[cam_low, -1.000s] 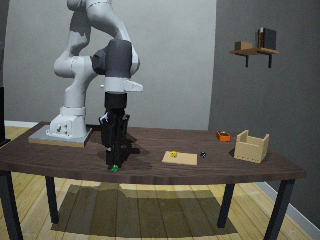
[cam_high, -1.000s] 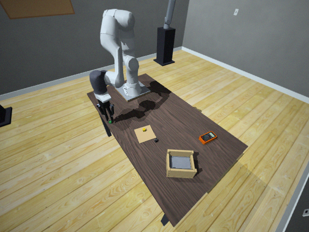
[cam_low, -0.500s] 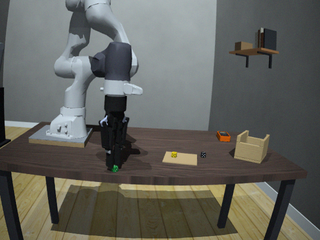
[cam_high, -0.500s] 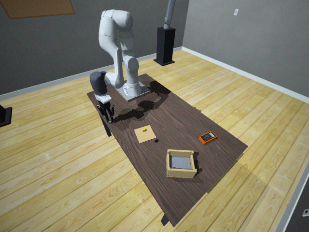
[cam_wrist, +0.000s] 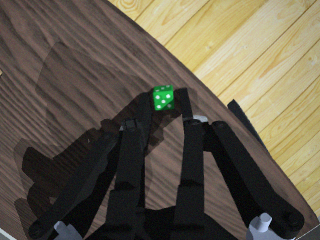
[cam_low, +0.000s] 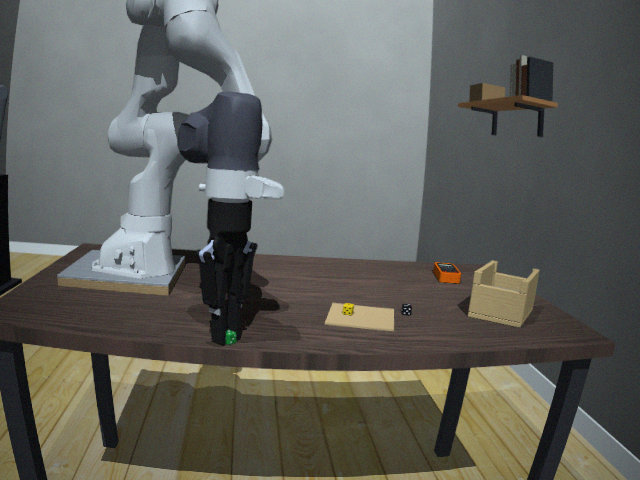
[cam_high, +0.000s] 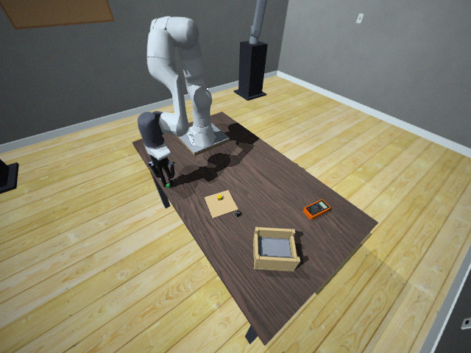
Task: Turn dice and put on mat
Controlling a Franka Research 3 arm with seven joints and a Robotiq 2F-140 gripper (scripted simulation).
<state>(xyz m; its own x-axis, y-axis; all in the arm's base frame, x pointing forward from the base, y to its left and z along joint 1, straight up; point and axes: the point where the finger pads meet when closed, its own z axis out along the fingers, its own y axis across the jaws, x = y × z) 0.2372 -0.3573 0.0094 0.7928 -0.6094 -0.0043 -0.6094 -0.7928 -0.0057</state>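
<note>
The green die is 1 cm ahead of my hand and 3 cm below it. From my hand the other things lie so: yellow die: 24 cm ahead, 19 cm to the left, 2 cm below; then black die: 38 cm ahead, 21 cm to the left, 3 cm below; then tan mat: 27 cm ahead, 18 cm to the left, 4 cm below.
</note>
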